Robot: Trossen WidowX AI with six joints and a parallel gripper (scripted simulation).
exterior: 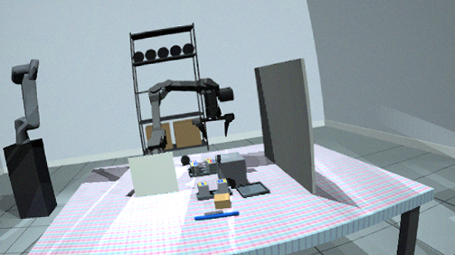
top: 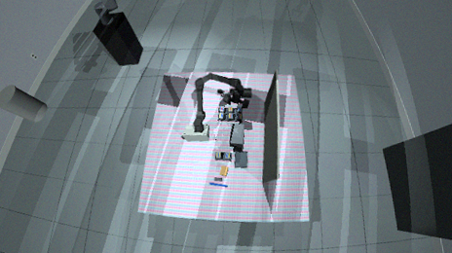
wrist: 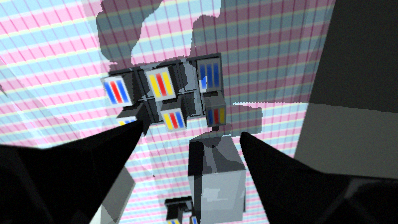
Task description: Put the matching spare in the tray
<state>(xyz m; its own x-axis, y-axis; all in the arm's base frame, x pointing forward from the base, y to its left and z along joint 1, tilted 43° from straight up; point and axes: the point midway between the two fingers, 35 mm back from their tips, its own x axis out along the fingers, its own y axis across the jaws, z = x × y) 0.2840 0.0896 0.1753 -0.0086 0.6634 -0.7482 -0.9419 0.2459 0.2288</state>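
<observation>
Right now the grey spare is 4 cm behind my gripper tip, 3 cm to the left of it and 11 cm below it. Round my gripper tip: tall grey panel: 23 cm ahead, 22 cm to the right, 7 cm above; then tray: 4 cm ahead, 38 cm to the right, 15 cm below; then grey mounted unit: 1 cm ahead, 19 cm to the right, 10 cm below.
</observation>
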